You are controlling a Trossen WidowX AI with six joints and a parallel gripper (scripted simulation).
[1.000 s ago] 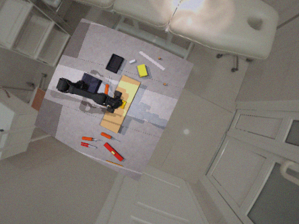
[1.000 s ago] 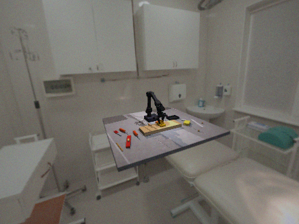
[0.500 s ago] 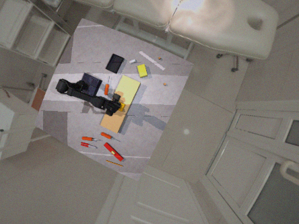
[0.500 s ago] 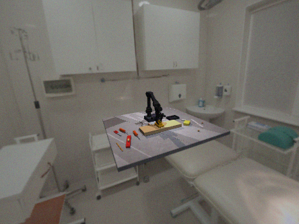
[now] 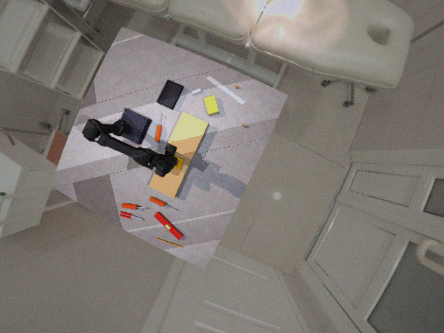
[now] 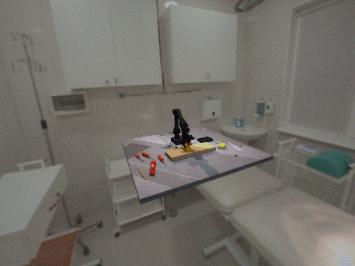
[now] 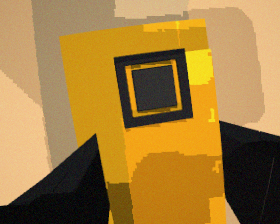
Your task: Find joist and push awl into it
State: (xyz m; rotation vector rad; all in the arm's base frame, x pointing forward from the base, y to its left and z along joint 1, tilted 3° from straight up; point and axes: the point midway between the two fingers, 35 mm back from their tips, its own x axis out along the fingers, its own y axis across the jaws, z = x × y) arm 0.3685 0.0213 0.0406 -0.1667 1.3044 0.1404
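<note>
Right now my gripper tip is 290 mm past the black tray, 320 mm to the right of it and 50 mm above it. Also, from my gripper tip: awl: 180 mm behind, 80 mm to the right, 60 mm below; yellow block: 30 mm behind, 420 mm to the left, 50 mm below; yellow stud finder: 10 mm ahead, 20 mm above.
</note>
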